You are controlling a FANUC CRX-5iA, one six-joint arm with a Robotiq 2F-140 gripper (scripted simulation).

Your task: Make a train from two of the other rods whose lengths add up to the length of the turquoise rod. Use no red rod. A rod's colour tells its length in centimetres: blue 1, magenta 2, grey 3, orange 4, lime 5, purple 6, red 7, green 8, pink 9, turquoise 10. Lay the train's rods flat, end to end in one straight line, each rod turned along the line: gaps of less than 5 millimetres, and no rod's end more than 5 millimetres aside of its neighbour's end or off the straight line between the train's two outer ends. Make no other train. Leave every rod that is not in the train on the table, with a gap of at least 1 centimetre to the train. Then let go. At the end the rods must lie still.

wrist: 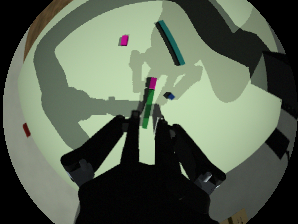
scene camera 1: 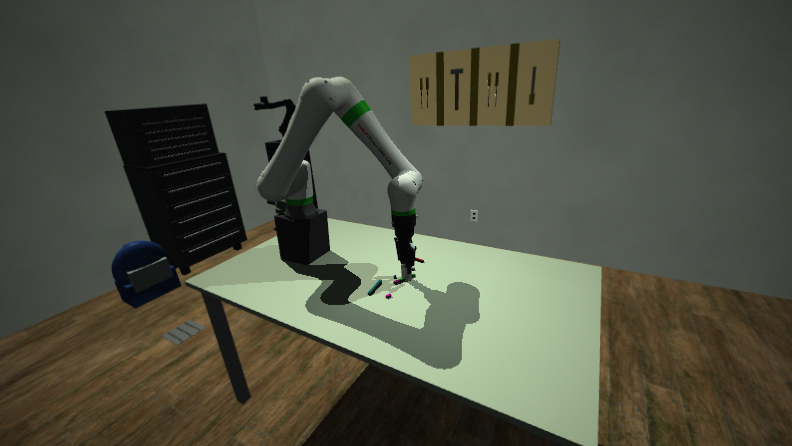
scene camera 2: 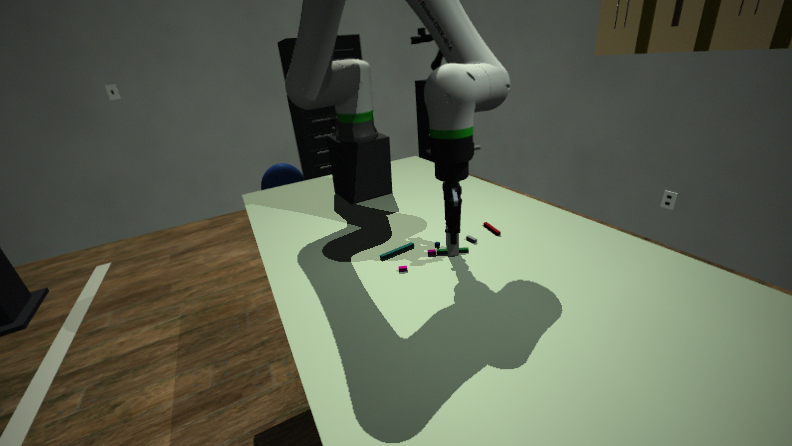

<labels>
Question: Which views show my gripper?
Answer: The wrist view, scene camera 1 and scene camera 2: all of them.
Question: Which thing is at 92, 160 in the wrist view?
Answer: My gripper.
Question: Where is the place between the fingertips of my gripper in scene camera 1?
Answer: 406, 278
</labels>
